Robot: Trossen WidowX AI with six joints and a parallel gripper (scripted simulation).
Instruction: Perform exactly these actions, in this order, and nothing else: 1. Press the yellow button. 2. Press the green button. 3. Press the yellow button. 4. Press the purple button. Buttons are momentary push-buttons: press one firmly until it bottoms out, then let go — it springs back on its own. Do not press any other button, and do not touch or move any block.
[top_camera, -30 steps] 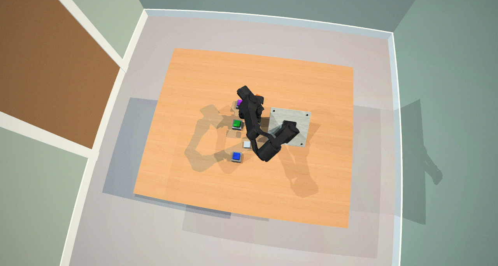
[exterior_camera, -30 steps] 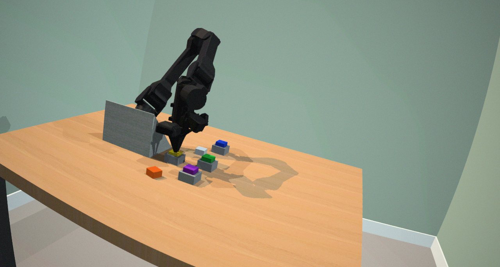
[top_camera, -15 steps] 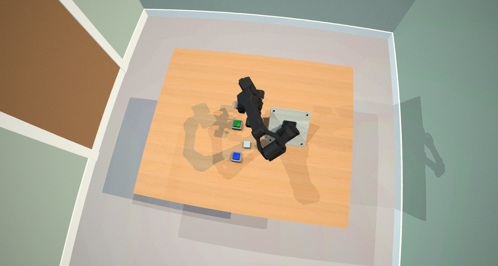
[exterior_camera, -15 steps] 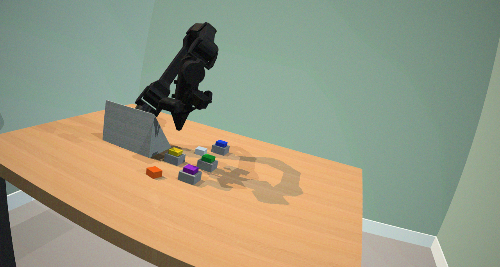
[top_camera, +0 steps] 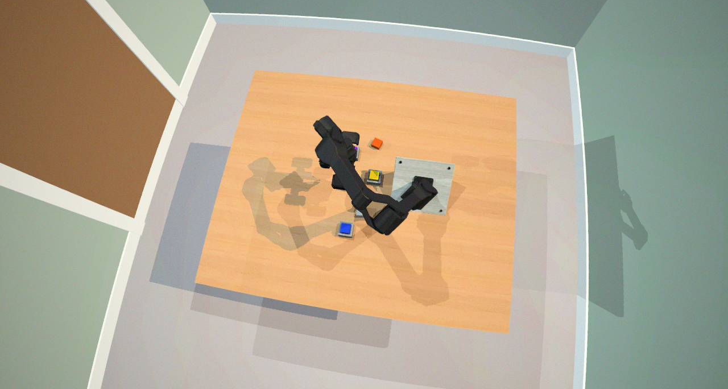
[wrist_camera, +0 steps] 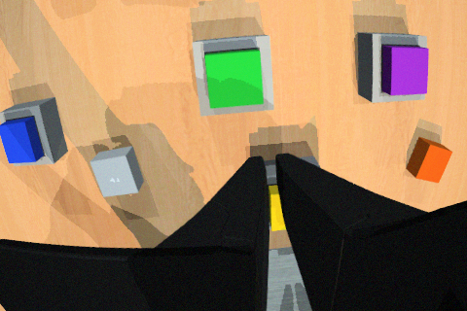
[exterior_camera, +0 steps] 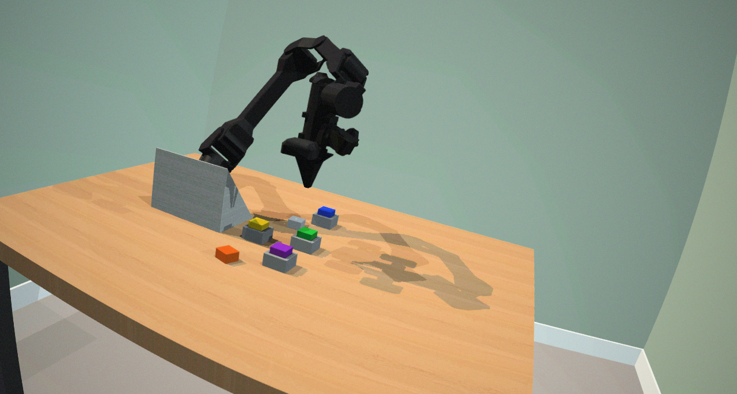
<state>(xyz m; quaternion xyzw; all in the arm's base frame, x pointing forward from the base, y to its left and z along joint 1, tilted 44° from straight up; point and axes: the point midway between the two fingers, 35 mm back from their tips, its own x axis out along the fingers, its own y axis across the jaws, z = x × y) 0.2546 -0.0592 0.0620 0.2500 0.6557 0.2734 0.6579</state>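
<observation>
Now: the orange block 70 mm behind my gripper tip, 160 mm to the right of it and 120 mm below it.
</observation>
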